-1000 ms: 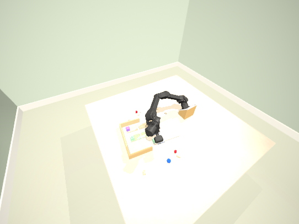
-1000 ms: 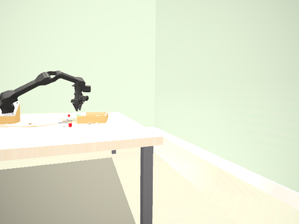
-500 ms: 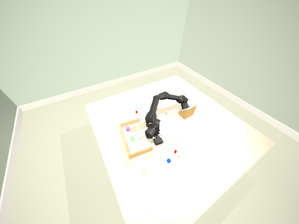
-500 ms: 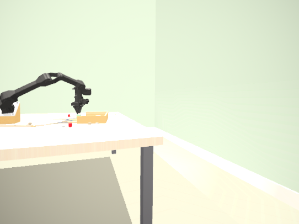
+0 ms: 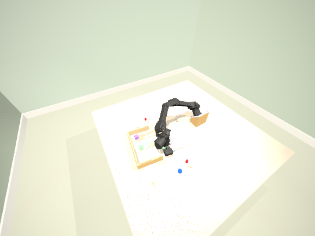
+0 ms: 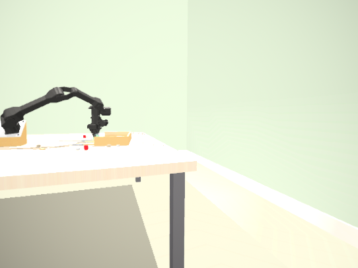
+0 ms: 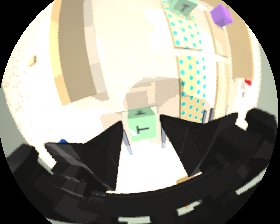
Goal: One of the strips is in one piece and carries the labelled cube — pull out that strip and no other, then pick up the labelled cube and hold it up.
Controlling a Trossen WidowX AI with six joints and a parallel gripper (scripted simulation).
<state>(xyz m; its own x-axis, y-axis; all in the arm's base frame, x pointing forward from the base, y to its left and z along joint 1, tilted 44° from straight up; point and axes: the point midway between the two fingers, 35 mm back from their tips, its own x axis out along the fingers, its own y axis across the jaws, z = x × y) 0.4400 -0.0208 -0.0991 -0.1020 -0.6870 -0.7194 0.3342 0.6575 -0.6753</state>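
The teal-dotted strip lies 9 cm to the right of my gripper tip, 1 cm below it and 1 cm behind it.
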